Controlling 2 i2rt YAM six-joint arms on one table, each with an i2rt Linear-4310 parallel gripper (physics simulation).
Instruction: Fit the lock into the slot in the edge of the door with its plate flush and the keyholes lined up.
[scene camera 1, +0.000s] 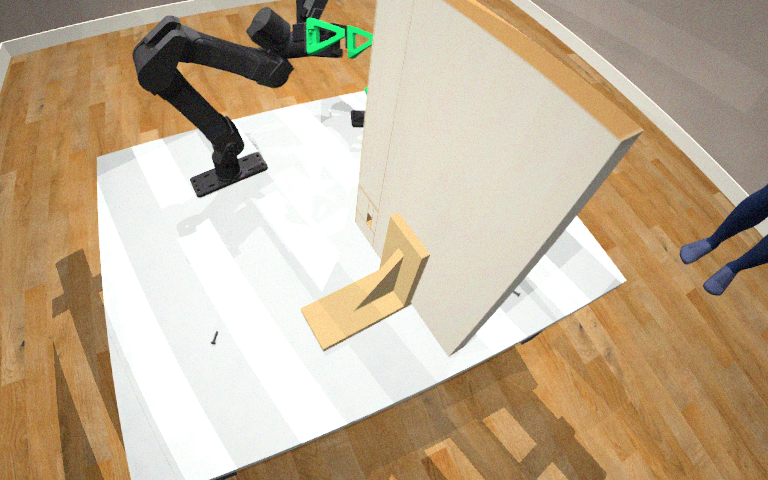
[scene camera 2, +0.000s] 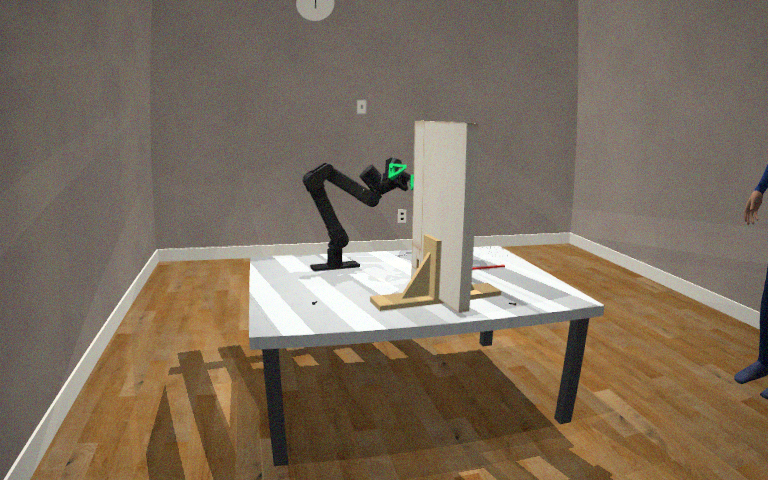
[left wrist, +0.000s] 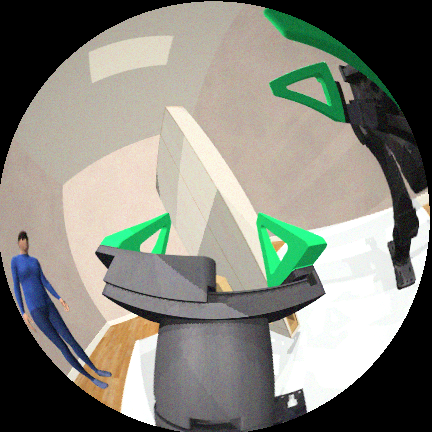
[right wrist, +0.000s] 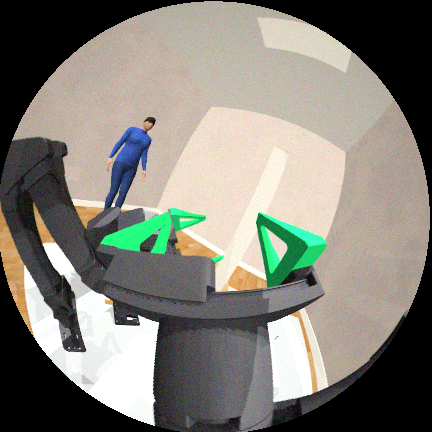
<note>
My left gripper (left wrist: 213, 217) is open and holds nothing. My right gripper (scene camera 1: 360, 36) is open, holding nothing. I also see a door (scene camera 1: 488, 146) and a wooden bracket (scene camera 1: 352, 309).
My left gripper also shows in the right wrist view (right wrist: 213, 235). My right gripper is seen too in the left wrist view (left wrist: 272, 70) and in the right wrist view (right wrist: 213, 216). The door shows as well in scene camera 2 (scene camera 2: 445, 153), in the left wrist view (left wrist: 208, 209) and in the right wrist view (right wrist: 268, 182).
</note>
